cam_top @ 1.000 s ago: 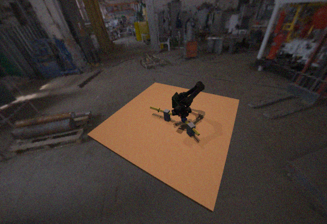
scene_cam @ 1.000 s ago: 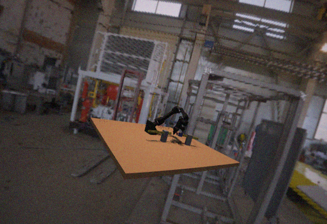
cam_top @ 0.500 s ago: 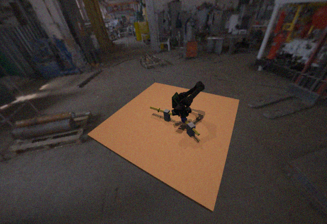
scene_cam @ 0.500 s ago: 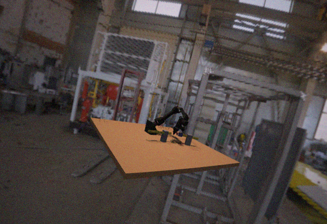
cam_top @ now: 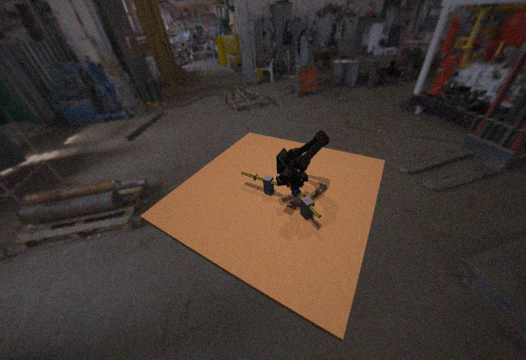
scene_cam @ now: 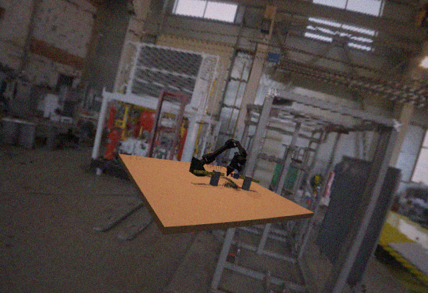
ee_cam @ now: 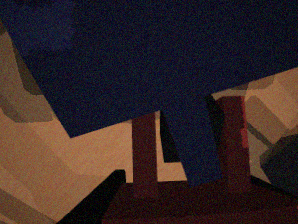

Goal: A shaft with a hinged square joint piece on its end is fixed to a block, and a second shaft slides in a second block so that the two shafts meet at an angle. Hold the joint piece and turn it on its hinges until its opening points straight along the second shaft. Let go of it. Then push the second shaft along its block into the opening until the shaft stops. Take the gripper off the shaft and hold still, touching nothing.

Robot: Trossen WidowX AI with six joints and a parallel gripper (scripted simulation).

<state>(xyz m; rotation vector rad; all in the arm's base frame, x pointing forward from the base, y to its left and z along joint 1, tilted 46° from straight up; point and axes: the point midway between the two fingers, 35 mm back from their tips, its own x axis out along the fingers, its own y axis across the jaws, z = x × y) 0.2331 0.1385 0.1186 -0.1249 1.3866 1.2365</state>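
Now: gripper tip 10 mm short of the red joint piece, 10 mm to the right of it and 40 mm below it.
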